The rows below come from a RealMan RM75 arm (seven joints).
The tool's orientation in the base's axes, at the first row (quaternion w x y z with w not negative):
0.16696 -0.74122 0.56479 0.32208
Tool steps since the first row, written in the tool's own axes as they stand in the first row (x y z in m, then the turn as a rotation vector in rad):
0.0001 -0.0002 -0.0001 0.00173 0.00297 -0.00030
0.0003 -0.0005 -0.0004 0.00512 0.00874 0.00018
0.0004 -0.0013 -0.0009 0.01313 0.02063 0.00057
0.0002 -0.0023 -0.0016 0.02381 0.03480 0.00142
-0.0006 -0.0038 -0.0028 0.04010 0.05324 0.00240
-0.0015 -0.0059 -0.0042 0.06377 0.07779 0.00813
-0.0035 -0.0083 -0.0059 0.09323 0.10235 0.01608
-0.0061 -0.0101 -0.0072 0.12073 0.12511 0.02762
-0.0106 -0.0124 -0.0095 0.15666 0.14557 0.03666
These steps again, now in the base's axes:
0.0002 -0.0001 0.0000 -0.00245 -0.00236 -0.00059
0.0006 -0.0003 0.0000 -0.00752 -0.00630 -0.00253
0.0016 -0.0004 0.0002 -0.01763 -0.01555 -0.00677
0.0027 -0.0004 0.0008 -0.02961 -0.02716 -0.01286
0.0043 -0.0001 0.0020 -0.04480 -0.04410 -0.02228
0.0066 0.0003 0.0034 -0.06599 -0.06539 -0.03942
0.0090 0.0015 0.0057 -0.08694 -0.08955 -0.06204
0.0107 0.0031 0.0082 -0.10752 -0.10953 -0.08621
0.0128 0.0057 0.0126 -0.12391 -0.13649 -0.11442

